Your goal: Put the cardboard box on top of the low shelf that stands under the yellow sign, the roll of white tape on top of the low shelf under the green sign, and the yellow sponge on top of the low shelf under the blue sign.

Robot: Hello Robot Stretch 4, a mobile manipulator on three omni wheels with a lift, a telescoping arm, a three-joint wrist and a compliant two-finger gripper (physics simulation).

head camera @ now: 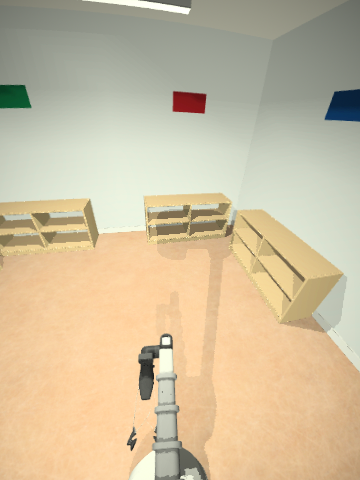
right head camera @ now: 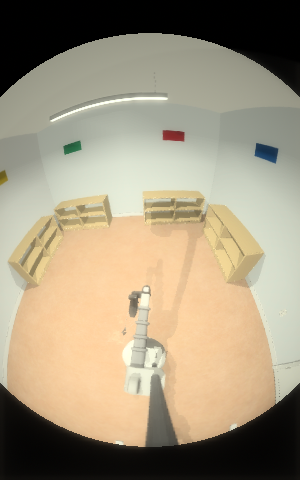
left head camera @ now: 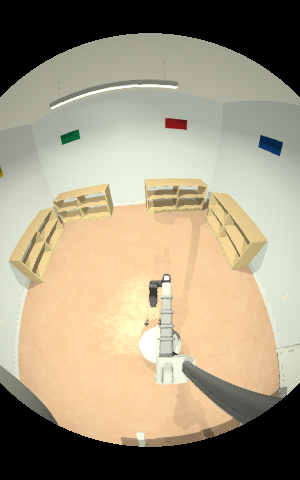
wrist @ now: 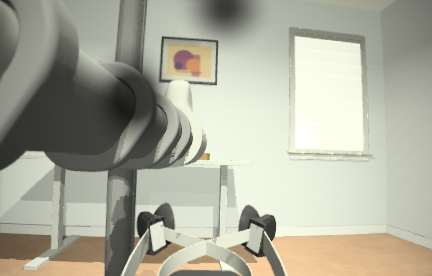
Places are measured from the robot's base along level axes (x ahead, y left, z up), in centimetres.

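Where they show: gripper, fingertip midpoint: (head camera: 144,449) (right head camera: 129,336) (left head camera: 153,326) (wrist: 206,220).
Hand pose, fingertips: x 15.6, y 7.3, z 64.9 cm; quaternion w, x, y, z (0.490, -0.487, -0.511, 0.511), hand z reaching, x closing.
After its pixels a point has its place.
My gripper (head camera: 144,436) (left head camera: 153,322) @(x 15.6, y 7.3, z 64.8 cm) (wrist: 206,220) @(x 15.6, y 7.3, z 64.8 cm) is open and empty, its fingertips wide apart. In the wrist view a small orange-brown piece, probably the cardboard box (wrist: 205,156) @(x -141.5, y -2.0, z 71.8 cm), shows on the table (wrist: 235,163) @(x -131.5, y 17.9, z 67.9 cm), partly hidden behind my arm and well beyond the gripper. The tape and sponge do not show. Low shelves stand under the yellow sign (left head camera: 1,172) @(x 127.4, y 235.7, z 167.3 cm) (right head camera: 3,177) @(x 121.9, y 235.4, z 169.9 cm), the green sign (head camera: 14,96) @(x 246.9, y 159.3, z 172.5 cm) (left head camera: 70,136) @(x 246.3, y 163.9, z 171.9 cm) (right head camera: 72,147) @(x 246.1, y 164.1, z 171.1 cm) and the blue sign (head camera: 344,105) @(x 166.1, y -138.7, z 172.4 cm) (left head camera: 270,145) @(x 157.3, y -139.8, z 171.1 cm) (right head camera: 266,152) @(x 157.1, y -139.9, z 171.9 cm): the left shelf (left head camera: 31,234) @(x 101.7, y 195.9, z 58.2 cm) (right head camera: 29,241) @(x 96.0, y 193.9, z 58.2 cm), back-left shelf (head camera: 50,205) @(x 224.4, y 145.9, z 58.3 cm) and right shelf (head camera: 292,245) @(x 137.2, y -121.2, z 58.2 cm).
Another low shelf (head camera: 187,197) @(x 255.6, y -31.4, z 58.2 cm) (left head camera: 175,182) @(x 242.7, y -29.1, z 58.2 cm) (right head camera: 173,194) @(x 243.6, y -30.9, z 58.2 cm) stands under a red sign (head camera: 189,102) @(x 273.2, y -28.2, z 172.5 cm) (left head camera: 176,124) @(x 273.4, y -29.5, z 170.1 cm) (right head camera: 173,135) @(x 273.2, y -28.7, z 171.7 cm). My extended arm (head camera: 167,395) @(x 27.7, y -0.3, z 75.4 cm) reaches toward the shelves. The wrist view shows a framed picture (wrist: 189,60) @(x -206.4, y -24.0, z 163.2 cm) and a window (wrist: 327,95) @(x -228.0, y 116.6, z 138.4 cm).
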